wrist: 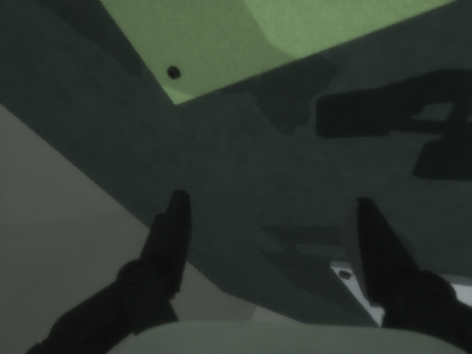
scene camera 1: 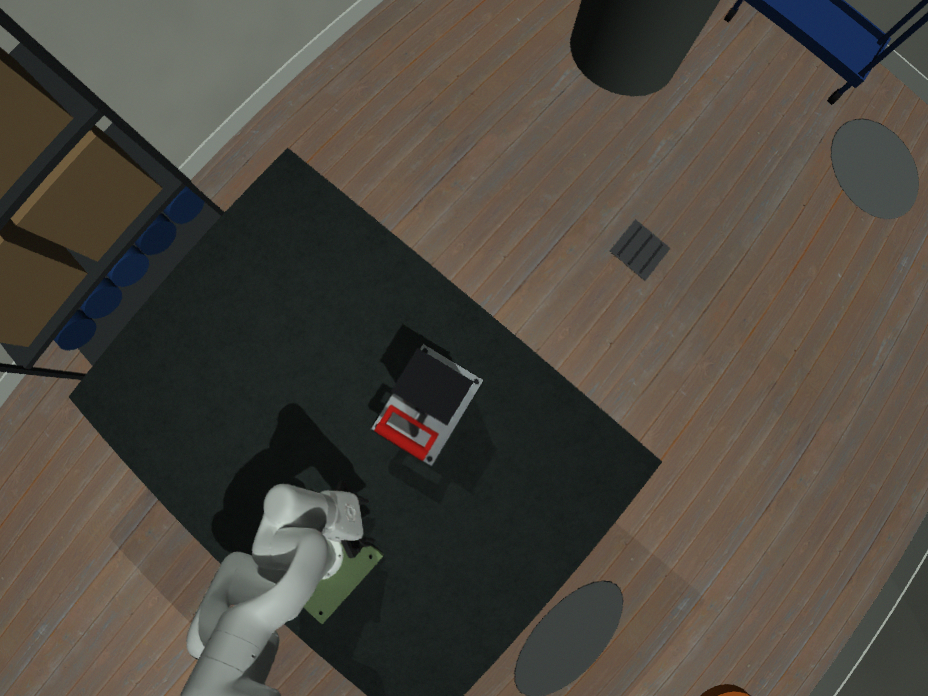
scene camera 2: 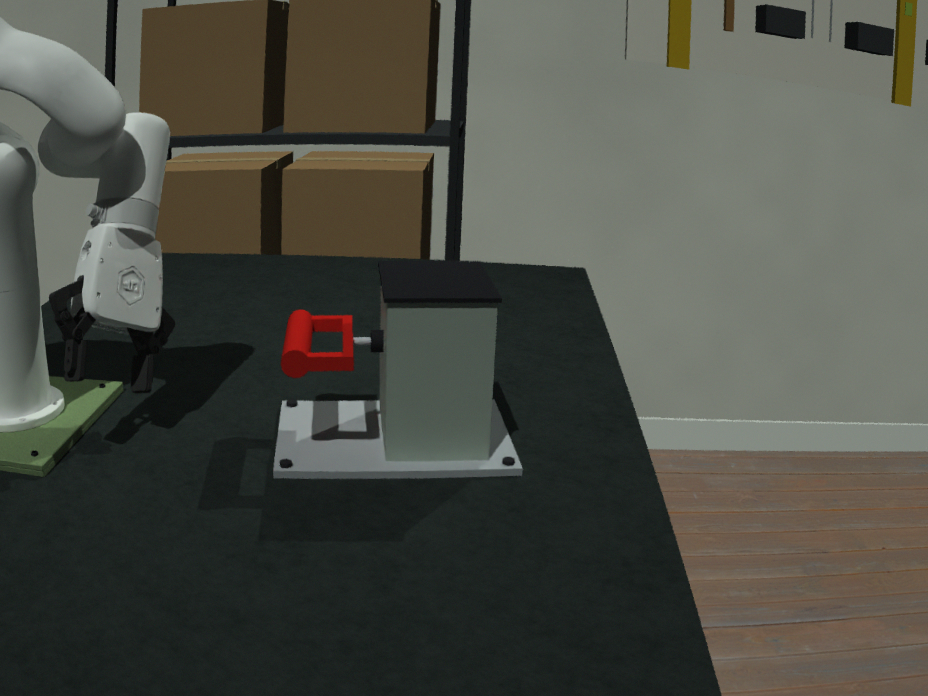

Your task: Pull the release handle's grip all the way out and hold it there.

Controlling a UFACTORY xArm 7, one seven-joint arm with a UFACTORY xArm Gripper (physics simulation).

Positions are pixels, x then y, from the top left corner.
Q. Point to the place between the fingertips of the gripper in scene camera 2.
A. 108,387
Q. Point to a base plate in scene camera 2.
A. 316,439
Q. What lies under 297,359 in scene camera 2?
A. A red grip.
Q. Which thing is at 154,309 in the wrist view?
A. The gripper.
